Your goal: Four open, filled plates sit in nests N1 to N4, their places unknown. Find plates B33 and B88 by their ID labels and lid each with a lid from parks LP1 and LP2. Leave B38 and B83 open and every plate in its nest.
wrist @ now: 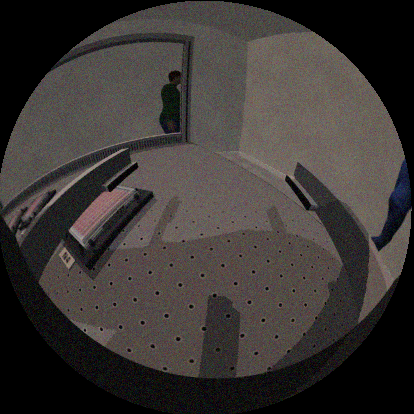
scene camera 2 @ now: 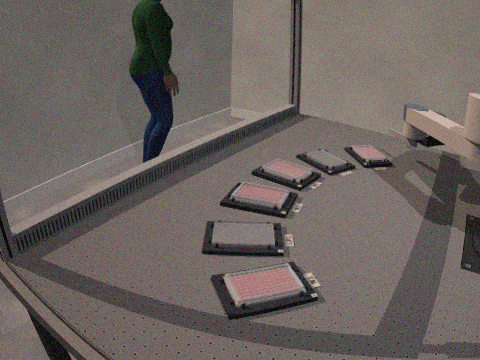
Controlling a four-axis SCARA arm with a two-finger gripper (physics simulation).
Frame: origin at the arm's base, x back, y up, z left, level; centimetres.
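Seen in the pictures: gripper, fingertip midpoint: (wrist: 211, 157).
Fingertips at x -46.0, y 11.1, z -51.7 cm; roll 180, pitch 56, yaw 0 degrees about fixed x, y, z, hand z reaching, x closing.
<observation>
A point is followed by its place in that frame.
Four open plates with pink filling sit in black nests in scene camera 2: one at the front (scene camera 2: 265, 283) @[z 42.6, x -51.2, y 3.8 cm], two in the middle of the arc (scene camera 2: 260, 195) @[z 13.7, x -69.8, y 3.9 cm] (scene camera 2: 286, 170) @[z -3.9, x -71.9, y 3.8 cm] and one at the far end (scene camera 2: 369, 152) @[z -36.4, x -55.6, y 3.8 cm]. Two grey lids (scene camera 2: 243, 233) @[z 29.5, x -64.3, y 3.1 cm] (scene camera 2: 327, 159) @[z -21.6, x -66.3, y 3.1 cm] lie in black parks between them. Tags beside the holders are blurred, and no plate ID is readable. My gripper (scene camera 2: 425, 142) (wrist: 211, 157) @[z -51.7, x -46.0, y 11.1 cm] is open and empty, raised above bare table right of the far plate. In the wrist view, one pink plate in its nest (wrist: 102, 215) @[z -39.0, x -52.5, y 3.9 cm] lies at left, beside the left finger.
A slotted ledge (scene camera 2: 150, 174) @[z 20.8, x -100.4, y 4.0 cm] (wrist: 155, 142) @[z -55.2, x -100.4, y 2.8 cm] runs along the window side. A person in green (scene camera 2: 152, 45) (wrist: 171, 102) stands beyond it. Blue-clad legs (wrist: 399, 200) show at the wrist view's right edge. A black plate-like fixture (scene camera 2: 471, 245) @[z 3.0, x -12.6, y 1.3 cm] lies at scene camera 2's right edge.
</observation>
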